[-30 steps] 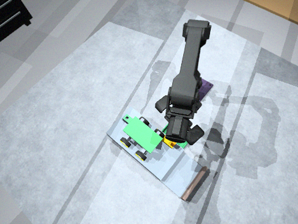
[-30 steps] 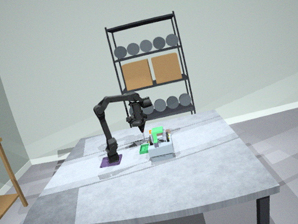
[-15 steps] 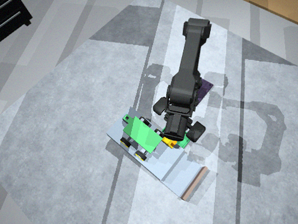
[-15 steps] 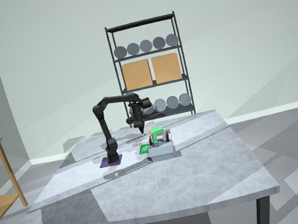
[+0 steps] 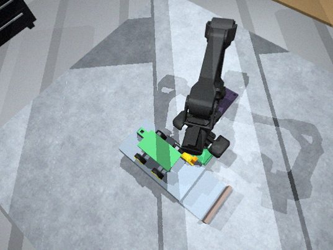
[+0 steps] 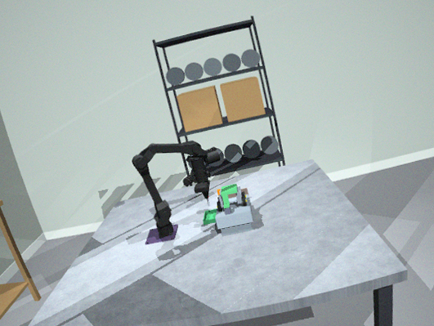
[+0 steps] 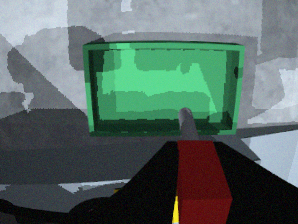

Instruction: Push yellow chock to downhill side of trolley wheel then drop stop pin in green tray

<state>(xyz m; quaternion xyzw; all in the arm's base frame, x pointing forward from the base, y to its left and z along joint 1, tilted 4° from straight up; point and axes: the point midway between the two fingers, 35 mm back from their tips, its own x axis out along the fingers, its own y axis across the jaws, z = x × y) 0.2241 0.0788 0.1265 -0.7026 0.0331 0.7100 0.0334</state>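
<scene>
Right now the green tray is 110 mm below my gripper tip. Also, from my gripper tip: stop pin: right at my gripper tip; then yellow chock: 60 mm ahead, 10 mm to the right, 20 mm below; then green-topped trolley: 110 mm ahead, 90 mm to the right, 10 mm above.
</scene>
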